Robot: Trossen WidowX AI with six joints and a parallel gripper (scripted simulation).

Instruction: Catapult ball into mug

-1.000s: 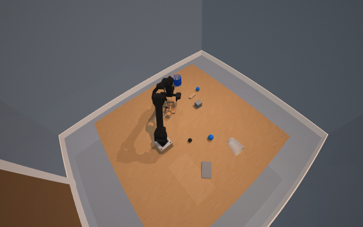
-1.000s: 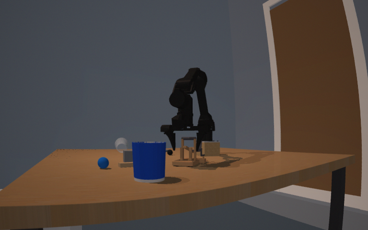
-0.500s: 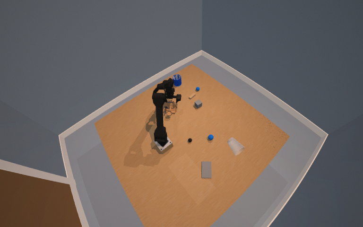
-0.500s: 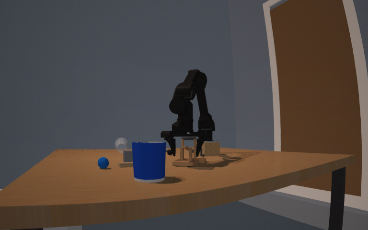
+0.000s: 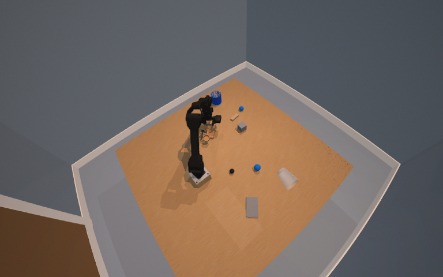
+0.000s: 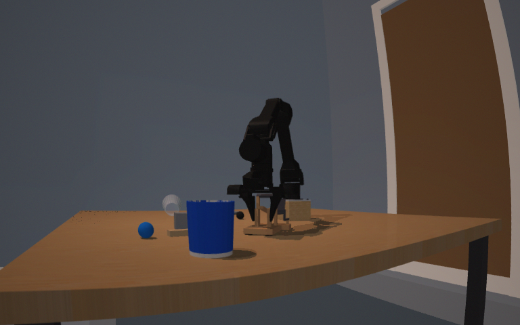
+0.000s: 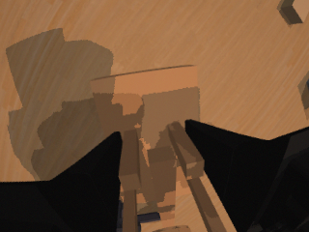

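My gripper tip is now 17 cm past the ball, 37 cm to the left of it and 2 cm above it. Also, from my gripper tip: wooden block: 20 cm ahead, 8 cm to the right, 3 cm below; wooden catapult: 7 cm behind, 3 cm to the right, 2 cm above; grey cube: 15 cm ahead, 20 cm to the right, 1 cm below.
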